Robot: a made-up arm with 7 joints.
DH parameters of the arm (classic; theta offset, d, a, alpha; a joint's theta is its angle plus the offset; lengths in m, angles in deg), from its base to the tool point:
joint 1: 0 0.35 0 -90
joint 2: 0 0 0 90
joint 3: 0 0.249 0.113 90
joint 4: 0 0 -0.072 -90
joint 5: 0 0.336 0 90
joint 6: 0 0 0.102 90
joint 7: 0 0 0 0
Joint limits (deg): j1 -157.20..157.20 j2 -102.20..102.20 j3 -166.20..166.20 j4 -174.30..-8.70 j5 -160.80..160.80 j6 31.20..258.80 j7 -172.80..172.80
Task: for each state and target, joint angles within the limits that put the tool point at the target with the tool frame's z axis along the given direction. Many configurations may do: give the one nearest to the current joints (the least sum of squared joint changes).
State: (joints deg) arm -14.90 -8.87 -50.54 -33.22 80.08 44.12 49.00
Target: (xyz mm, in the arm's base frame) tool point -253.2 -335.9 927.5 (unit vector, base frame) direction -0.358 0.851 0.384
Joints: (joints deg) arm 16.00 -54.42 -44.20 -45.99 123.27 83.43 49.00
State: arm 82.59 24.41 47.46 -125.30 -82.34 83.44 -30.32
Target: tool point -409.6 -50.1 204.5 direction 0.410 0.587 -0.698
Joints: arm 107.00 42.76 69.24 -143.19 -71.15 91.37 -30.32
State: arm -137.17 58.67 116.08 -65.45 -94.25 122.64 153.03
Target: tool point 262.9 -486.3 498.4 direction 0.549 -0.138 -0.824
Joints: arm -134.51 82.83 98.54 -110.48 -74.52 118.63 153.03
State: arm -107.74 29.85 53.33 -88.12 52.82 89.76 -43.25
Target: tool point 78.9 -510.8 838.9 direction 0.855 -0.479 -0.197
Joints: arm -103.95 23.17 44.61 -43.37 32.81 123.55 -43.25
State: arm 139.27 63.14 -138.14 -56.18 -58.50 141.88 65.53
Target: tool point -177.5 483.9 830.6 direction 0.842 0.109 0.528
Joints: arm 154.59 54.52 -120.79 -56.63 -35.60 122.66 65.53
